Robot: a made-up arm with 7 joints. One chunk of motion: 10 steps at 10 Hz.
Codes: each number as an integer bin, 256 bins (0 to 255) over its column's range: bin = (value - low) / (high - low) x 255, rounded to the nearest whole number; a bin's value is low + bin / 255 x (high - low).
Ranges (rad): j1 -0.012..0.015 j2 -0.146..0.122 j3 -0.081..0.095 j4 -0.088..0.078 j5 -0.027..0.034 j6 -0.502..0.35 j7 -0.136..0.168
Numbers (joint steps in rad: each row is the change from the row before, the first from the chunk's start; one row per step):
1: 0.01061 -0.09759 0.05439 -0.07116 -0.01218 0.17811 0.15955
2: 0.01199 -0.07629 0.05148 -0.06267 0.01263 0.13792 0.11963
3: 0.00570 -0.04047 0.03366 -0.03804 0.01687 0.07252 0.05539
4: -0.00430 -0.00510 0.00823 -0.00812 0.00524 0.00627 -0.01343
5: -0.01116 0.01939 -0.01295 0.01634 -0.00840 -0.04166 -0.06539
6: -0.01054 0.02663 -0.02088 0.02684 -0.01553 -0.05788 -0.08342
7: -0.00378 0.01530 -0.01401 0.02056 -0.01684 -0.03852 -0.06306
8: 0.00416 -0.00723 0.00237 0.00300 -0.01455 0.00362 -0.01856
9: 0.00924 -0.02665 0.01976 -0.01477 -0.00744 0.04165 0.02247
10: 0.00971 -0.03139 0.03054 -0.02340 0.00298 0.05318 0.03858
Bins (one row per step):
1: 214 46 196 26 62 204 248
2: 227 66 192 39 166 192 214
3: 167 100 166 77 183 172 161
4: 73 134 129 123 135 152 103
5: 8 157 99 160 78 138 59
6: 14 164 87 176 48 133 44
7: 78 153 97 167 42 139 61
8: 153 132 121 140 52 151 99
9: 201 114 146 112 82 163 133
10: 205 109 162 99 125 166 146

